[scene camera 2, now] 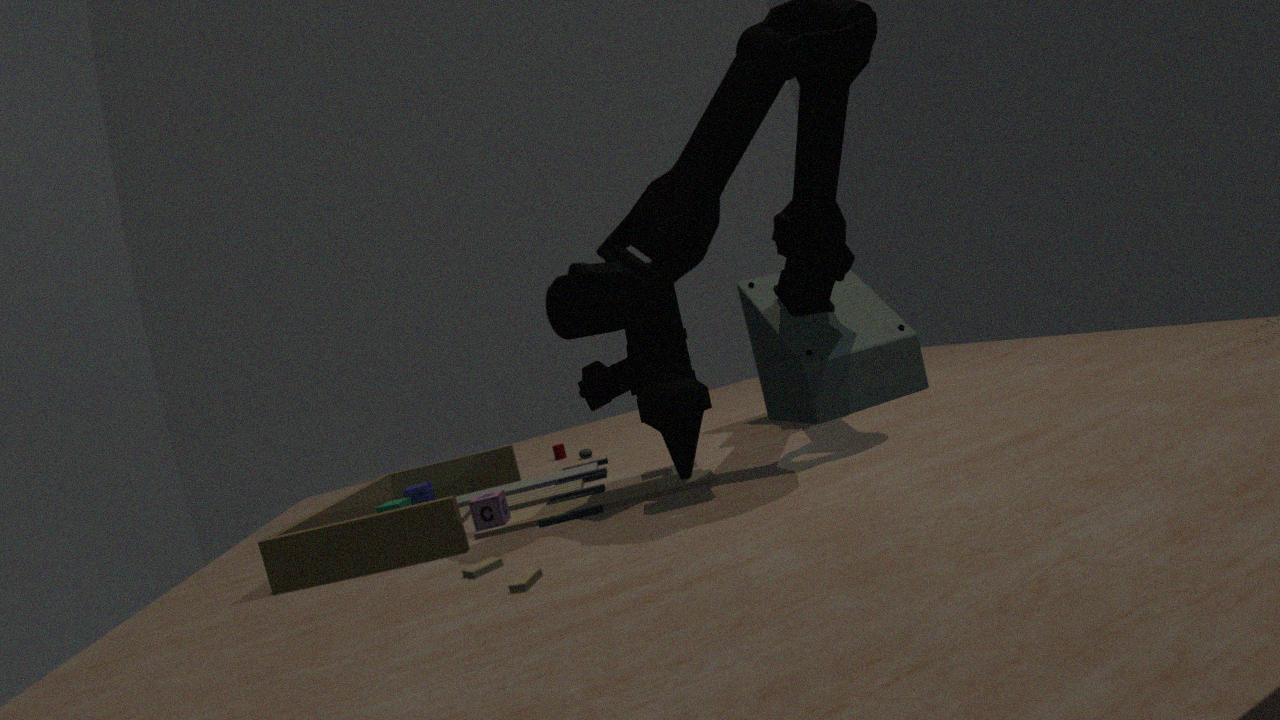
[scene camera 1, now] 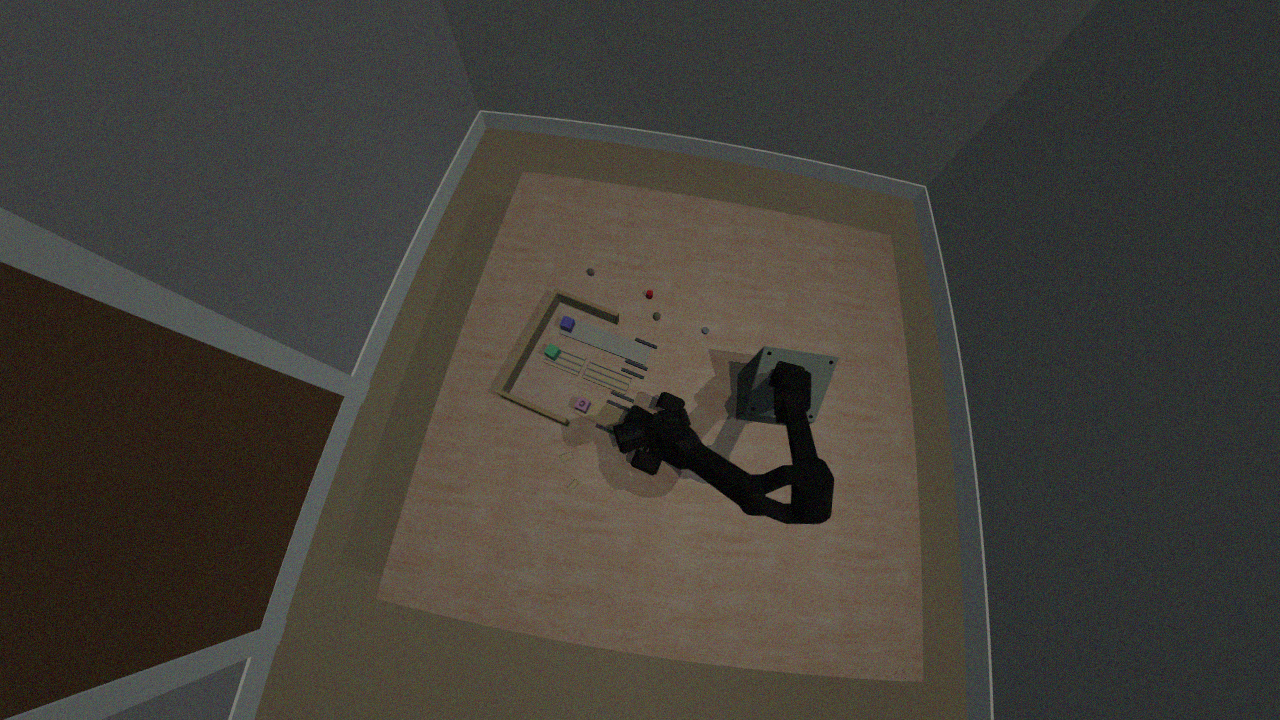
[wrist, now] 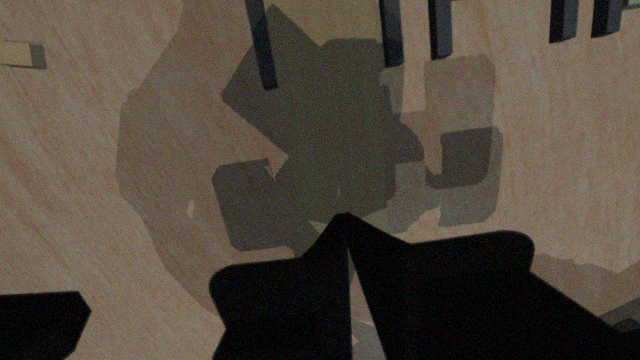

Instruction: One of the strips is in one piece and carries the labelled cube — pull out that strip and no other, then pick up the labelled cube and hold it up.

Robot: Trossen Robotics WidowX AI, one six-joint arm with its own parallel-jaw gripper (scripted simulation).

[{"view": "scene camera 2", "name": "my gripper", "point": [685, 478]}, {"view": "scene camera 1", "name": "my gripper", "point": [654, 437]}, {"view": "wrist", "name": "my gripper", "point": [342, 219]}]
